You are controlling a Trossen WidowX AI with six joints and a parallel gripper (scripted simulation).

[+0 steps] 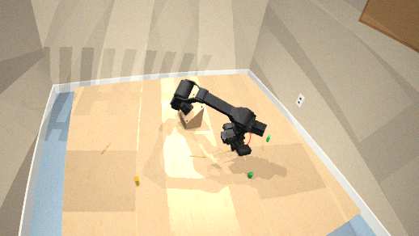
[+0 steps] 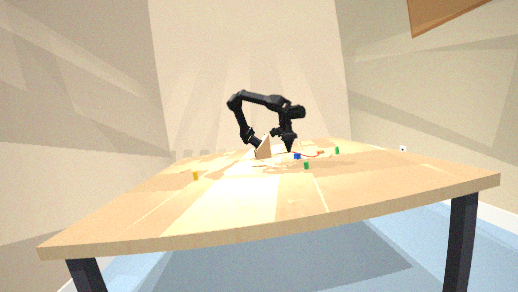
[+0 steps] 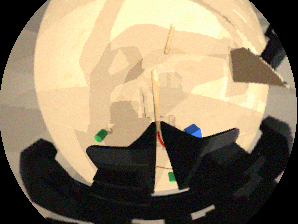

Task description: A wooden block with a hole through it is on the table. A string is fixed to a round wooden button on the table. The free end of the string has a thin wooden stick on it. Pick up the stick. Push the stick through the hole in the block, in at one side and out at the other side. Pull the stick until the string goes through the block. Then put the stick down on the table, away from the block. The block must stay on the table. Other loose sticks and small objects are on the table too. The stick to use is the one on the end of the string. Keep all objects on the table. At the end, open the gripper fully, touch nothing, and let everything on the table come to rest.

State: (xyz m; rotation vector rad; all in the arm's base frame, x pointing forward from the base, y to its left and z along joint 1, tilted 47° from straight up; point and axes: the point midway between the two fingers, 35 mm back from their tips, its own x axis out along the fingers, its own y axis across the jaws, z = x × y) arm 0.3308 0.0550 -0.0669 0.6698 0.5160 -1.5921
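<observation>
My gripper tip is now 1 cm to the left of the thin wooden stick. The rest, counted from my gripper tip: blue cube (8 cm behind, 7 cm to the left, 4 cm below); then round wooden button (12 cm behind, 22 cm to the left, 5 cm below); then yellow piece (2 cm behind, 46 cm to the right, 4 cm below).
</observation>
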